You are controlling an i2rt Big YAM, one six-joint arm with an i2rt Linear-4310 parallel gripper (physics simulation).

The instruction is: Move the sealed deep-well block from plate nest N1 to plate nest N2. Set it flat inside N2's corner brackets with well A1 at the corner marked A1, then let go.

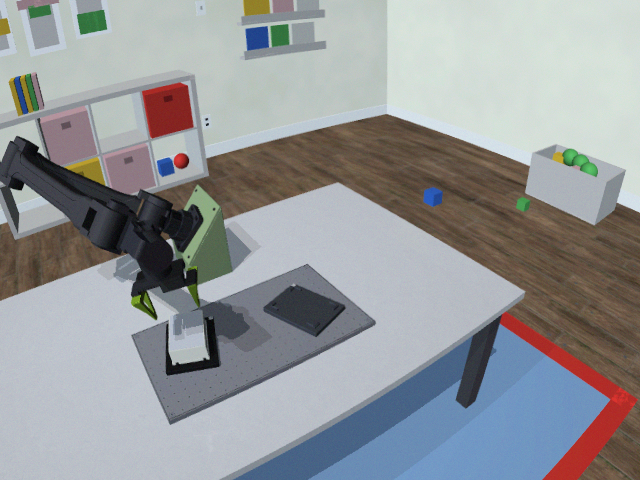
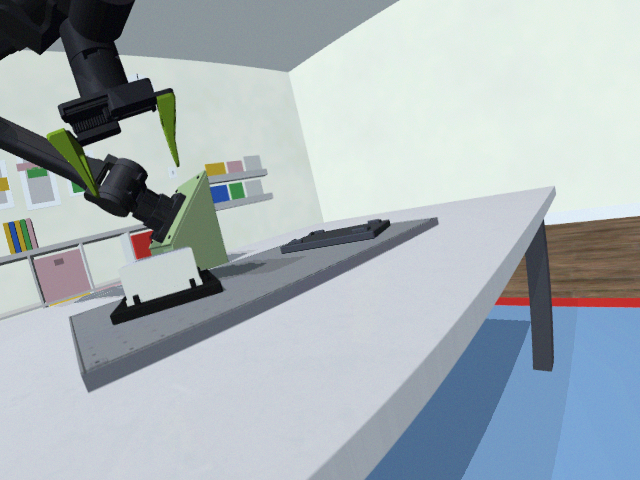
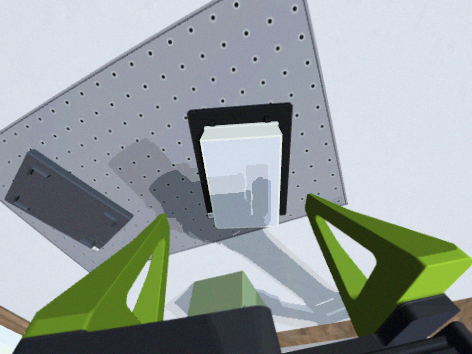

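Pixels of known places: gripper, fingertip midpoint: (image 1: 177, 312) (image 2: 138, 180) (image 3: 238, 210); arm's base at its link origin: (image 1: 189, 229) (image 2: 170, 218).
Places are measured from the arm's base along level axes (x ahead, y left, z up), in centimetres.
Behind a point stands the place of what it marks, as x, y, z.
Note:
The white sealed deep-well block (image 1: 188, 338) {36.7, -10.2, -6.2} (image 2: 160, 276) {39.8, -11.3, -8.3} (image 3: 240, 160) {37.3, -10.6, -6.2} sits upright in the black nest N1 (image 1: 213, 347) {37.6, -5.4, -10.4} (image 2: 170, 305) {41.7, -11.5, -11.3} (image 3: 237, 114) {41.0, -11.3, -10.4}, between its corner brackets. The dark nest N2 (image 1: 303, 308) {35.0, 18.6, -10.4} (image 2: 336, 236) {38.4, 15.3, -10.4} (image 3: 67, 197) {36.5, 17.1, -10.4} holds no block; its low corner brackets show, and a small pale mark is at one corner. My gripper (image 1: 177, 312) {38.0, -10.8, 2.7} (image 2: 137, 180) {38.0, -10.8, 2.7} (image 3: 238, 210) {38.0, -10.8, 2.7} is open and empty, with its green fingers above the block and toward its arm side, clear of it. Lettering on the nests is too small to read.
Both nests stand on a grey perforated board (image 1: 248, 361) {44.2, 0.6, -11.6} (image 2: 258, 284) {45.5, -2.7, -11.6} (image 3: 150, 85) {46.7, -2.6, -11.6} on the table (image 1: 387, 289) {36.6, 42.2, -12.9} (image 2: 289, 372) {62.1, -9.9, -12.9}. A green angled mount (image 1: 211, 258) {8.6, 3.2, -6.0} (image 2: 204, 222) {8.4, 5.3, -2.9} (image 3: 217, 297) {8.7, 2.3, -8.3} stands behind N1, with a dark arm part attached.

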